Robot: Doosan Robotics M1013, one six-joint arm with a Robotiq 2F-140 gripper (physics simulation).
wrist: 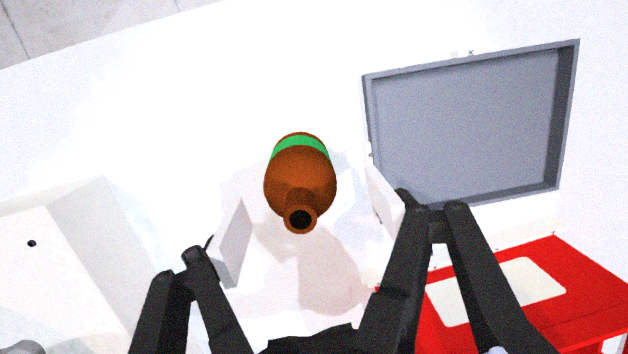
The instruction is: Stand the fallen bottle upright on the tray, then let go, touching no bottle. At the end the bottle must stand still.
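Frame: origin at the arm's base, x back, y right, z up, level; millimetres.
Where they show: gripper, fingertip midpoint: (306,197).
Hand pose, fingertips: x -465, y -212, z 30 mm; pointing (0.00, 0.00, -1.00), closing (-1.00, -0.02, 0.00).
After its pixels a point has its place.
The brown bottle (300,167) {x -465, y -229, z 4 mm} with a green band looks upright on the pale surface, left of the grey tray. Its dark open mouth faces the camera and its banded lower part lies farther up the view; its base is hidden. My gripper (306,197) {x -465, y -212, z 30 mm} is open and empty. Its two white pads are spread left and right of the bottle's mouth, with a visible gap on each side; the exact depth between pads and bottle is hard to tell. The grey tray (465,125) {x -673, y -199, z -101 mm} has low walls and holds no bottle. Whether a white tray lies under the bottle I cannot tell.
A red crate (560,260) {x -762, y -10, z -33 mm} with a pale label is at the lower right, partly behind the right finger. A white block (30,275) {x -141, y -175, z -10 mm} with a small dark hole is at the left. The table edge and tiled floor (90,22) show at the upper left.
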